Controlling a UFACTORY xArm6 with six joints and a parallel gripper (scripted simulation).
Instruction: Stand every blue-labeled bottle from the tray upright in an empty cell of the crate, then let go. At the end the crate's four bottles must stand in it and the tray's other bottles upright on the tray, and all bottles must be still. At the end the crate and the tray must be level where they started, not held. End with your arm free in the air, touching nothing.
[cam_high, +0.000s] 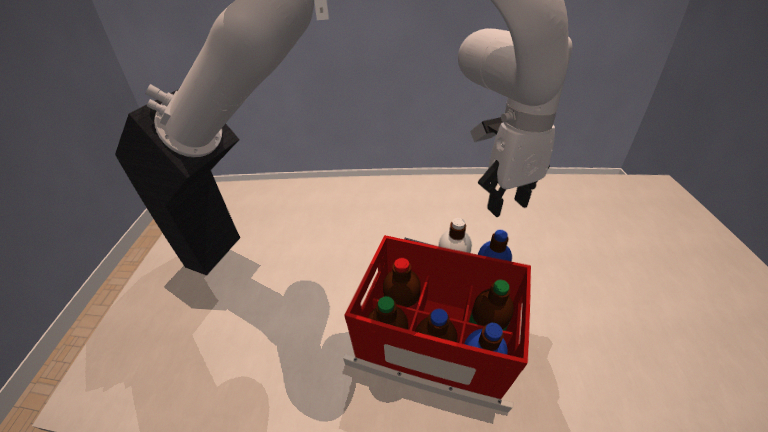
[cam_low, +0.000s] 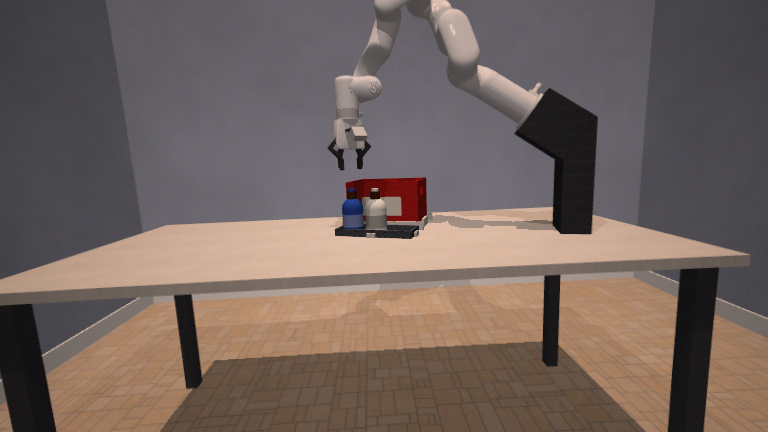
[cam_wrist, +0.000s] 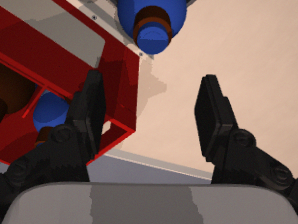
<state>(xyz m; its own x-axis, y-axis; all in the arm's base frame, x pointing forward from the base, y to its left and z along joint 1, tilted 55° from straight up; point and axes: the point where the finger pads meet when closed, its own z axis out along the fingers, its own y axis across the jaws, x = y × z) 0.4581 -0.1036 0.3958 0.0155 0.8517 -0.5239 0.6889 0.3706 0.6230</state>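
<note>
My hand is 6 cm past the white-labeled bottle, 7 cm to the right of it and 16 cm above it. Round my hand: crate: 18 cm behind, 8 cm to the right, 16 cm below; dark tray: 6 cm behind, 6 cm to the left, 23 cm below.
</note>
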